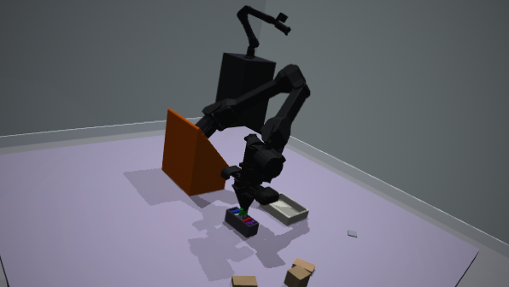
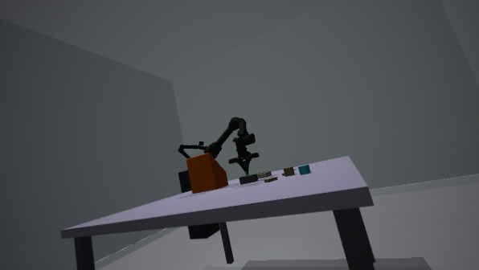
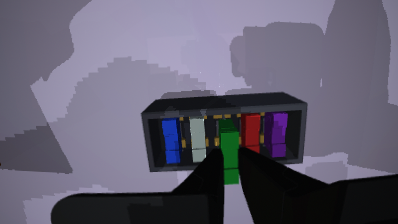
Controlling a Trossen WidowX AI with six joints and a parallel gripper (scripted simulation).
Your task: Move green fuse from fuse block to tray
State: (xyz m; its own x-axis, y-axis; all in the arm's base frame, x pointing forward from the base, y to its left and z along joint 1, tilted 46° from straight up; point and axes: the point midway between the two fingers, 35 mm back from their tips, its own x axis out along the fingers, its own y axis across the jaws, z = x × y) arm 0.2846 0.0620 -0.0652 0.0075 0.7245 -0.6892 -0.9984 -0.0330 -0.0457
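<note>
Now: the white fuse 40 mm below my gripper tip and 20 mm behind it. Also, from my gripper tip: red fuse 40 mm below, 20 mm ahead; then green fuse 10 mm below; then purple fuse 40 mm below, 30 mm ahead.
</note>
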